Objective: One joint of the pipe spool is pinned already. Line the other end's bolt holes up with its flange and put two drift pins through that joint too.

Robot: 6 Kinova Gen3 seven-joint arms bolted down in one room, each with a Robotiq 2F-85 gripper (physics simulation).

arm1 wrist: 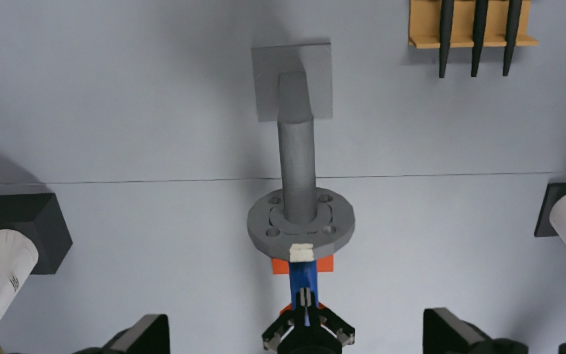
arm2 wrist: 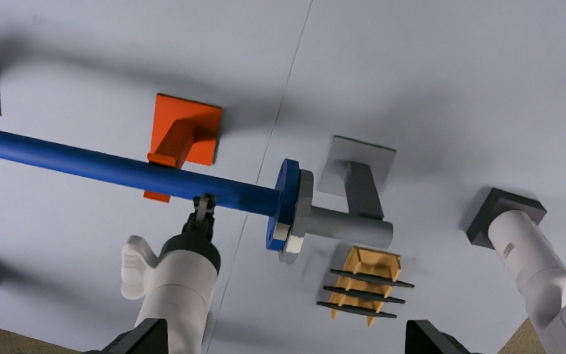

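Note:
The blue pipe spool [arm1 wrist: 303, 275] [arm2 wrist: 240, 196] runs over an orange stand. Its blue flange [arm2 wrist: 285, 192] faces the grey flange [arm1 wrist: 260, 220] [arm2 wrist: 303, 200] of a fixed grey pipe stub. The grey flange's bolt holes show without pins in the arm1 wrist view. Cream marks sit low on both flanges in the arm2 wrist view; exact hole alignment is hidden. Three dark drift pins [arm1 wrist: 479, 37] [arm2 wrist: 365, 294] lie in a rack. Arm1's gripper [arm1 wrist: 296, 332] and arm2's gripper [arm2 wrist: 286, 335] are open and empty. Another arm's gripper [arm1 wrist: 305, 298] [arm2 wrist: 205, 201] is at the spool; its arm number and hold are unclear.
The tan rack [arm1 wrist: 425, 22] [arm2 wrist: 379, 257] stands beside the grey stub [arm1 wrist: 298, 160] [arm2 wrist: 350, 229] and its base plate [arm1 wrist: 320, 65] [arm2 wrist: 332, 160]. The orange stand [arm1 wrist: 326, 263] [arm2 wrist: 167, 112] is under the spool. White arms on dark bases [arm1 wrist: 55, 235] [arm2 wrist: 482, 227] rise at the sides.

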